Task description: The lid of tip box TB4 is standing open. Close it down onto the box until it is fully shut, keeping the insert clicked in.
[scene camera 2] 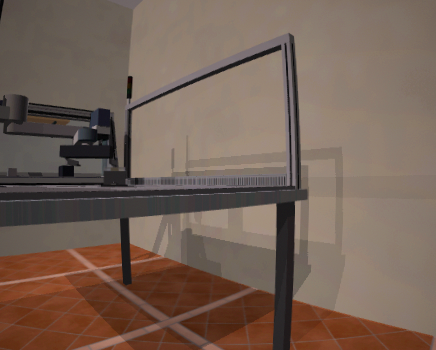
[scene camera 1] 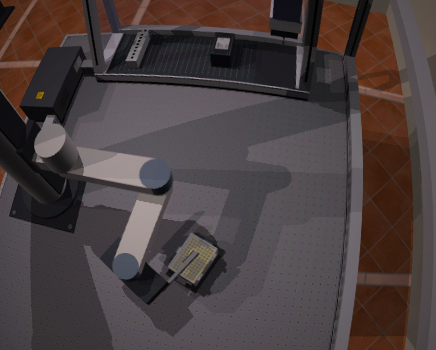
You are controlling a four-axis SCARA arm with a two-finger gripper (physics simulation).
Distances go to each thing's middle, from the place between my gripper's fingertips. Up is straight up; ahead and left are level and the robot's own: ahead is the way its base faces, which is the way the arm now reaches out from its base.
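Scene:
From the clear lid [scene camera 1: 206, 251], my gripper is now 6 cm to the left of it, 6 cm short of it and 3 cm above it. I also see tip box TB4 [scene camera 1: 193, 287], which is 6 cm below my hand, 6 cm ahead of it and 6 cm to the right of it.

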